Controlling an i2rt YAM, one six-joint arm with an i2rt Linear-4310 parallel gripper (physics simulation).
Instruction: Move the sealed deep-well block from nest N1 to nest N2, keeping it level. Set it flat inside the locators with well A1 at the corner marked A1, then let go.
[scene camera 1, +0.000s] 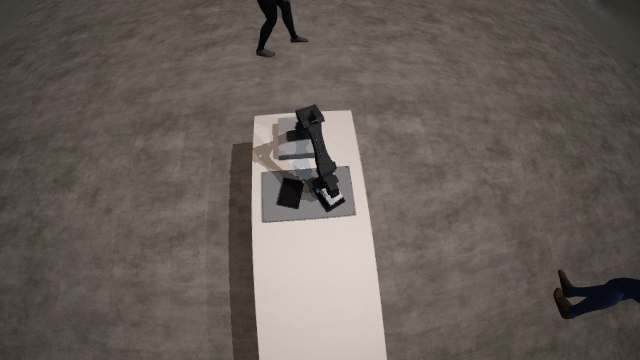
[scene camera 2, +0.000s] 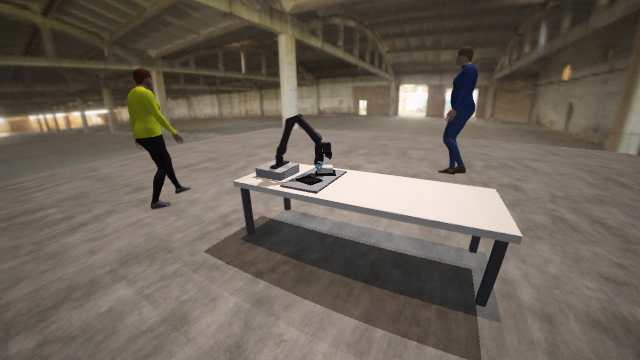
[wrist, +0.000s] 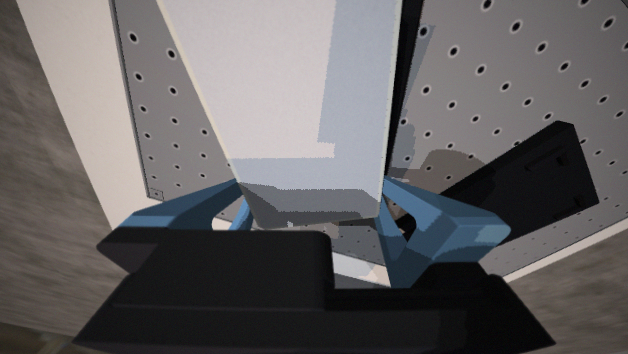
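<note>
The sealed deep-well block has a pale, flat top and looks level. My gripper is shut on it, with a blue finger on each side of its near end. The block is at the black nest on the right in scene camera 1; whether it is seated or slightly raised cannot be told. The other black nest holds no block; it is on the right in the wrist view. Well A1 and the corner marks cannot be made out.
Both nests are on a grey perforated plate on the white table. The arm's grey base block is behind the plate. Two people stand on the floor away from the table.
</note>
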